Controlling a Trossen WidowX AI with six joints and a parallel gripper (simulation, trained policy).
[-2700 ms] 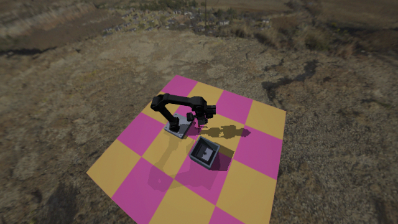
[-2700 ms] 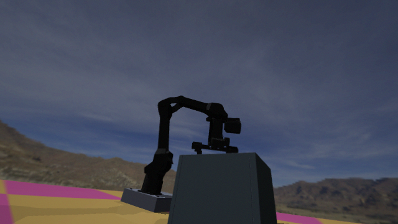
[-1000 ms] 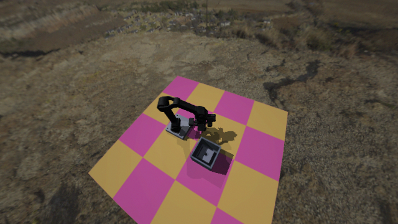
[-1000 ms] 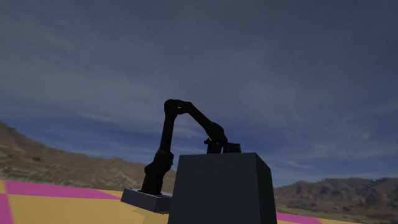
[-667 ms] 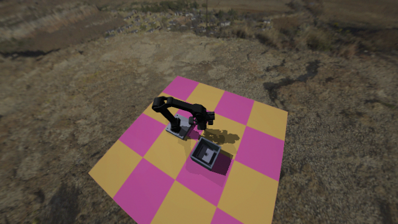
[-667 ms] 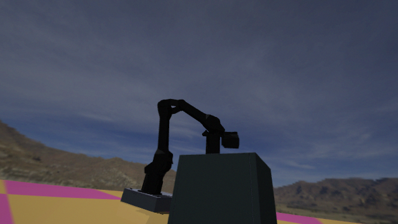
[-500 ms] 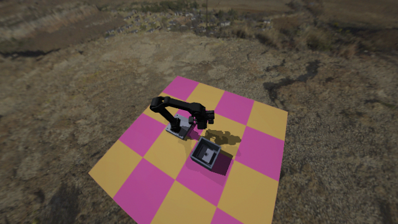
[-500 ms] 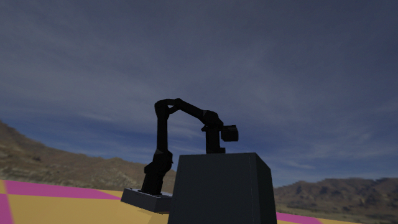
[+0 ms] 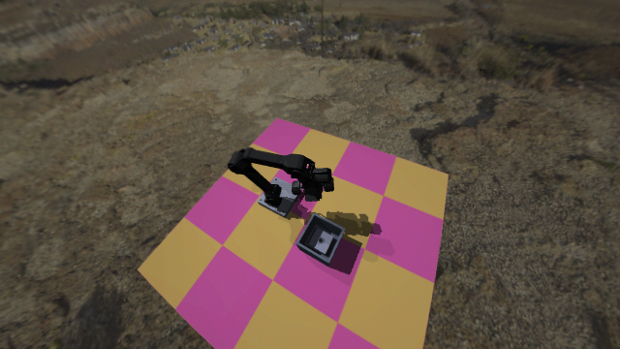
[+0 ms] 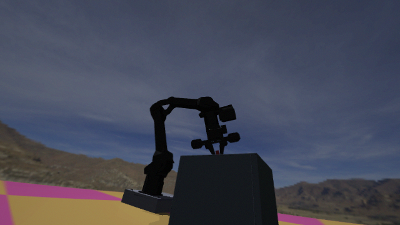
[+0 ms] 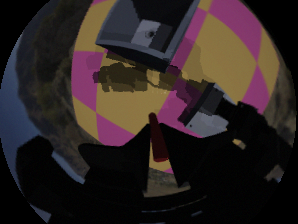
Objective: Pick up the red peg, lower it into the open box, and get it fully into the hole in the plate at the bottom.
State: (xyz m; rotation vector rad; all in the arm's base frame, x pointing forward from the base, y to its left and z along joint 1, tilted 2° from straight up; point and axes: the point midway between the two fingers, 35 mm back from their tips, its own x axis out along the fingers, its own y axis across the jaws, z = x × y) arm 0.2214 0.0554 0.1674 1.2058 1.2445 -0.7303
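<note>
My gripper tip is 7 cm short of the plate, 18 cm to the left of it and 12 cm above it. Also, from my gripper tip: red peg: 1 cm above.
</note>
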